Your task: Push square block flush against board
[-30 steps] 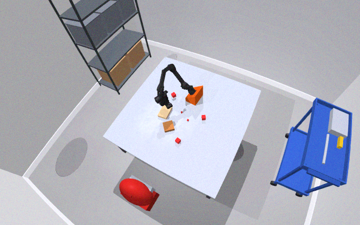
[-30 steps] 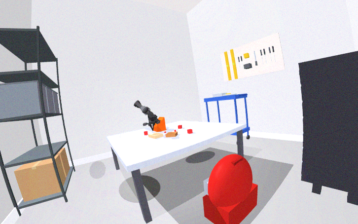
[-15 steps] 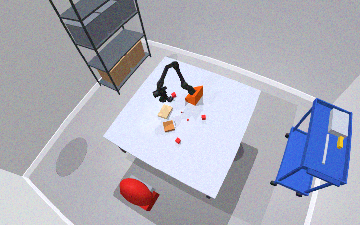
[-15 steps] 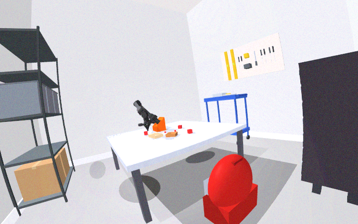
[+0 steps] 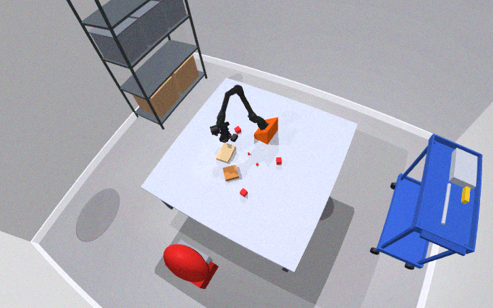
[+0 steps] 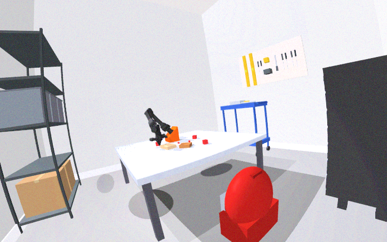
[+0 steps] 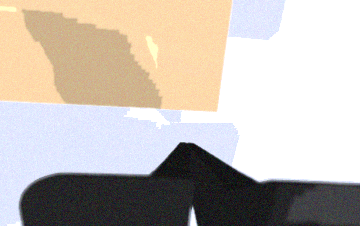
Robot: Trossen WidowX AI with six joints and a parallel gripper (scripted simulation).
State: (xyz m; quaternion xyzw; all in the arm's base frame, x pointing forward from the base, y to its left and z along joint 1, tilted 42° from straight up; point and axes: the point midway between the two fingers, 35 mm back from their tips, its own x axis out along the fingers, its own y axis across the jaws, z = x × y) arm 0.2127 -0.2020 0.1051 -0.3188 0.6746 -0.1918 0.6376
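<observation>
Now: gripper tip 90 mm short of the tan board and 60 mm to the right of it. Also, from my gripper tip: square block: 220 mm ahead, 200 mm to the left.
</observation>
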